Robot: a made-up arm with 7 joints. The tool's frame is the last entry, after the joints.
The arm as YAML. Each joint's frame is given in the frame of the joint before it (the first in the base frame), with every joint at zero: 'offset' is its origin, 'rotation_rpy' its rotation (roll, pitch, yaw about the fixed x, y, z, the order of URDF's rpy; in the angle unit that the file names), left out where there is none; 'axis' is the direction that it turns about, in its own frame. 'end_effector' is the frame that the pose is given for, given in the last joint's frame.
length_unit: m
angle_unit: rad
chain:
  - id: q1
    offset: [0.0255, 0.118, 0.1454]
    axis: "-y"
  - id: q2
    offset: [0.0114, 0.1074, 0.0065]
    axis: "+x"
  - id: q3
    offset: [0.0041, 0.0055, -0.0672]
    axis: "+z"
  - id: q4
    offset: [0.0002, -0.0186, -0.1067]
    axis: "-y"
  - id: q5
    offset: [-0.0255, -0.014, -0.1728]
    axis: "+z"
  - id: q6
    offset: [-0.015, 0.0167, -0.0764]
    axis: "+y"
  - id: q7
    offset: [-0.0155, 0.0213, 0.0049]
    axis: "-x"
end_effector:
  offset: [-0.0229, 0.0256, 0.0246]
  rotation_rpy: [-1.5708, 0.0, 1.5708]
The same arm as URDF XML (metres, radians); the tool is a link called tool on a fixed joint. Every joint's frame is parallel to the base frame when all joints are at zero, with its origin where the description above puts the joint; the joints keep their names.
<robot name="arm">
  <joint name="q1" type="continuous">
    <parent link="base_link"/>
    <child link="link1"/>
    <origin xyz="0.0255 0.118 0.1454" rpy="0 0 0"/>
    <axis xyz="0 -1 0"/>
  </joint>
  <joint name="q2" type="continuous">
    <parent link="link1"/>
    <child link="link2"/>
    <origin xyz="0.0114 0.1074 0.0065" rpy="0 0 0"/>
    <axis xyz="1 0 0"/>
  </joint>
  <joint name="q3" type="continuous">
    <parent link="link2"/>
    <child link="link3"/>
    <origin xyz="0.0041 0.0055 -0.0672" rpy="0 0 0"/>
    <axis xyz="0 0 1"/>
  </joint>
  <joint name="q4" type="continuous">
    <parent link="link3"/>
    <child link="link4"/>
    <origin xyz="0.0002 -0.0186 -0.1067" rpy="0 0 0"/>
    <axis xyz="0 -1 0"/>
  </joint>
  <joint name="q5" type="continuous">
    <parent link="link4"/>
    <child link="link5"/>
    <origin xyz="-0.0255 -0.014 -0.1728" rpy="0 0 0"/>
    <axis xyz="0 0 1"/>
  </joint>
  <joint name="q6" type="continuous">
    <parent link="link5"/>
    <child link="link6"/>
    <origin xyz="-0.015 0.0167 -0.0764" rpy="0 0 0"/>
    <axis xyz="0 1 0"/>
  </joint>
  <joint name="q7" type="continuous">
    <parent link="link6"/>
    <child link="link7"/>
    <origin xyz="-0.0155 0.0213 0.0049" rpy="0 0 0"/>
    <axis xyz="-1 0 0"/>
  </joint>
  <joint name="tool_joint" type="fixed">
    <parent link="link7"/>
    <child link="tool"/>
    <origin xyz="-0.0229 0.0256 0.0246" rpy="-1.5708 0 1.5708"/>
  </joint>
  <link name="base_link"/>
  <link name="link1"/>
  <link name="link2"/>
  <link name="link3"/>
  <link name="link4"/>
  <link name="link5"/>
  <link name="link6"/>
  <link name="link7"/>
  <link name="tool"/>
</robot>

